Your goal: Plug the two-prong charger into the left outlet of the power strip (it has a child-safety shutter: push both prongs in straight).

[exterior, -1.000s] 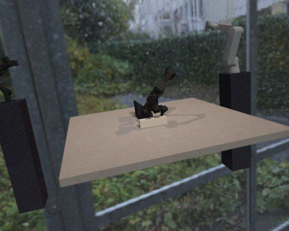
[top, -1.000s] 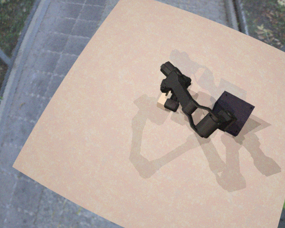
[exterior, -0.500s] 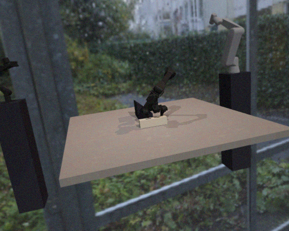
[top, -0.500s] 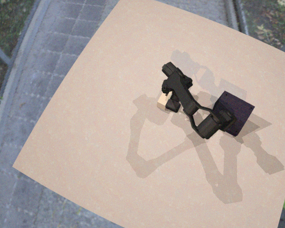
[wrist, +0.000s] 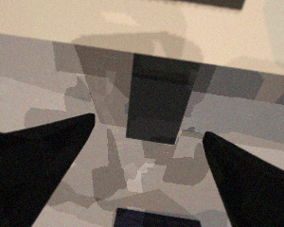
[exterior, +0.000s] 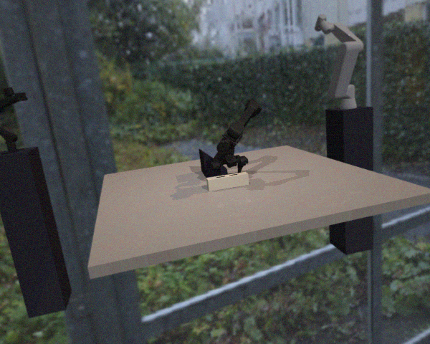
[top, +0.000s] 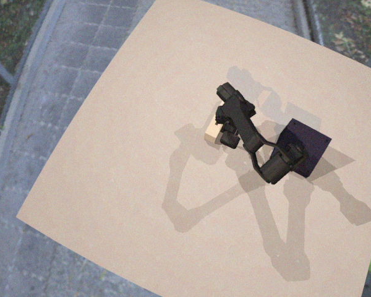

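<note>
Right now my gripper tip is 5 cm short of the black two-prong charger and 1 cm below it.
</note>
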